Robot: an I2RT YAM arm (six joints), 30 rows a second.
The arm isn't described. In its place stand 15 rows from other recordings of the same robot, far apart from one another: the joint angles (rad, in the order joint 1, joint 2, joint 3, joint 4, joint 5, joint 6), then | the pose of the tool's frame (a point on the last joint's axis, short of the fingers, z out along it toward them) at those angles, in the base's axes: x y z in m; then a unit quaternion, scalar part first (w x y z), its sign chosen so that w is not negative.
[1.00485 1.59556 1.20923 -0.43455 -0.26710 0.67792] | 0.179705 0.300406 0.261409 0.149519 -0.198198 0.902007 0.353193
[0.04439 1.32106 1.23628 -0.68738 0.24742 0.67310] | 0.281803 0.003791 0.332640 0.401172 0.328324 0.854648 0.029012
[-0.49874 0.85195 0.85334 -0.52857 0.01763 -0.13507] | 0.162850 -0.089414 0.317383 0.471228 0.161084 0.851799 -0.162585
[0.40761 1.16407 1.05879 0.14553 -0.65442 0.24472] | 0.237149 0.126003 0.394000 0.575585 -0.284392 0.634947 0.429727
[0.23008 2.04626 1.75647 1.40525 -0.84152 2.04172] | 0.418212 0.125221 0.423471 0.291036 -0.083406 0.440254 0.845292
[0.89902 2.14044 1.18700 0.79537 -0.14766 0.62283] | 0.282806 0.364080 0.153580 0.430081 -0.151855 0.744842 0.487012
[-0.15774 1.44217 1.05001 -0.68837 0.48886 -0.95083] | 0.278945 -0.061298 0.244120 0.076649 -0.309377 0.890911 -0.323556
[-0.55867 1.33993 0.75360 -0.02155 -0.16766 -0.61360] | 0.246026 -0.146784 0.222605 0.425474 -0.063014 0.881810 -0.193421
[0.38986 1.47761 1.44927 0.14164 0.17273 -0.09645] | 0.326437 0.127515 0.441720 0.743641 -0.097281 0.659431 0.051820
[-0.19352 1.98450 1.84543 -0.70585 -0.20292 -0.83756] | 0.442338 -0.079375 0.299263 0.353972 -0.328456 0.870863 -0.091747
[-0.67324 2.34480 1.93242 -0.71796 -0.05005 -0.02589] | 0.391822 -0.310216 0.159970 0.213539 0.305092 0.926624 -0.051853
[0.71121 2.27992 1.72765 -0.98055 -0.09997 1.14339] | 0.328071 0.287368 0.127064 0.028586 -0.213179 -0.975551 -0.045144
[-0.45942 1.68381 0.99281 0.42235 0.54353 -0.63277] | 0.330221 -0.183910 0.238184 0.387997 0.095739 0.777447 -0.485663
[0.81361 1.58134 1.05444 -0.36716 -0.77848 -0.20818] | 0.206401 0.254783 0.228697 0.186439 -0.536616 0.699701 0.433247
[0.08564 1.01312 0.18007 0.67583 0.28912 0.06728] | 0.196415 0.006675 0.179634 0.649111 0.086638 0.753347 -0.060141
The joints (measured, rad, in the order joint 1, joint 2, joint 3, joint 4, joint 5, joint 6), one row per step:
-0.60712, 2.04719, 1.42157, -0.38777, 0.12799, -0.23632
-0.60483, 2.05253, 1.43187, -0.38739, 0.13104, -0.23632
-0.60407, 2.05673, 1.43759, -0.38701, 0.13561, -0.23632
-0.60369, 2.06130, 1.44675, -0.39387, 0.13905, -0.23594
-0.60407, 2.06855, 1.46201, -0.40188, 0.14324, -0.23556
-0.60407, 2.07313, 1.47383, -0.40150, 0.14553, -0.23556
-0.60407, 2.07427, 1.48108, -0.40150, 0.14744, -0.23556
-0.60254, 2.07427, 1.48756, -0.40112, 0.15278, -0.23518
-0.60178, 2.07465, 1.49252, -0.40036, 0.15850, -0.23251
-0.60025, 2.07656, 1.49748, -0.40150, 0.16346, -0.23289
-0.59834, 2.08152, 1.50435, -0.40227, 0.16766, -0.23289
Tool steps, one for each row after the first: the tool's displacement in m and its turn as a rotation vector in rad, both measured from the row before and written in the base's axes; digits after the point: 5 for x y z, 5 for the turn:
0.00233, -0.00053, 0.00083, -0.00517, -0.00292, 0.00067
0.00116, -0.00059, -0.00003, -0.00426, 0.00063, -0.00168
0.00107, -0.00069, 0.00039, -0.00097, 0.00336, -0.00178
0.00180, -0.00162, 0.00099, -0.00278, 0.00185, -0.00293
0.00193, -0.00143, 0.00158, -0.00592, -0.00517, -0.00123
0.00108, -0.00083, 0.00167, -0.00479, -0.00412, -0.00104
0.00125, -0.00026, 0.00197, -0.00743, -0.00328, -0.00171
0.00086, -0.00043, 0.00139, -0.00599, -0.00287, -0.00460
0.00100, -0.00007, 0.00062, -0.00462, 0.00092, -0.00091
0.00156, -0.00021, -0.00009, -0.00352, 0.00103, -0.00043

